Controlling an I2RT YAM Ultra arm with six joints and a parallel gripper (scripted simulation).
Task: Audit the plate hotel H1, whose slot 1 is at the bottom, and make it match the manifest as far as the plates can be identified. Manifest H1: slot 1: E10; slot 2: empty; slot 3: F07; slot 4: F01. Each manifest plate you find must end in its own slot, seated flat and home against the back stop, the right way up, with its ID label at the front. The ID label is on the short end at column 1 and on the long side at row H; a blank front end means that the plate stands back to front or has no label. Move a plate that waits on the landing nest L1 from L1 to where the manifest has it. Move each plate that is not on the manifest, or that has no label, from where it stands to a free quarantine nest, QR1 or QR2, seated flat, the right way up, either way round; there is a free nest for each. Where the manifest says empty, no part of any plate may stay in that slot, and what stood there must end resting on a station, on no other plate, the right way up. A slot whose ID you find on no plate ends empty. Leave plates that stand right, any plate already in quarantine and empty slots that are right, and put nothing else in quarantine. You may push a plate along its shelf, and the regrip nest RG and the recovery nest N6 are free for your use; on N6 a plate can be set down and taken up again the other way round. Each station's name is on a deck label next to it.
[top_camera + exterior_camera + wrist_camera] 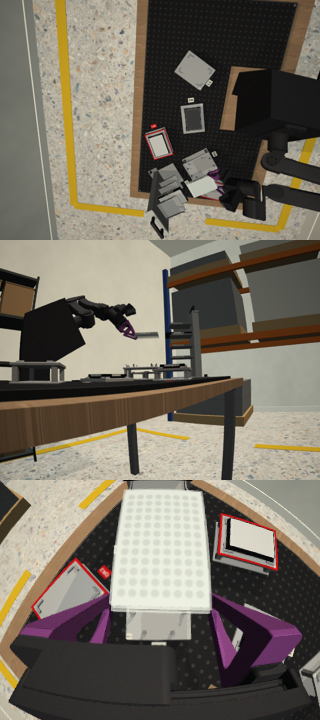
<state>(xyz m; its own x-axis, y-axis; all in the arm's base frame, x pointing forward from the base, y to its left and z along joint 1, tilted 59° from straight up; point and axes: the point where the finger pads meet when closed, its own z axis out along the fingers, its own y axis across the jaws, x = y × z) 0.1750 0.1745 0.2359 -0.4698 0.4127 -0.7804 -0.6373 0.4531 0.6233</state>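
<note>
The white well plate is 4 cm ahead of my hand and 4 cm to the left of it. Also, from my hand: regrip nest RG (2 cm ahead, 2 cm to the left, 16 cm below); quarantine nest QR2 (11 cm behind, 18 cm to the left, 18 cm below); H1 deck label (6 cm ahead, 18 cm to the left, 21 cm below).
</note>
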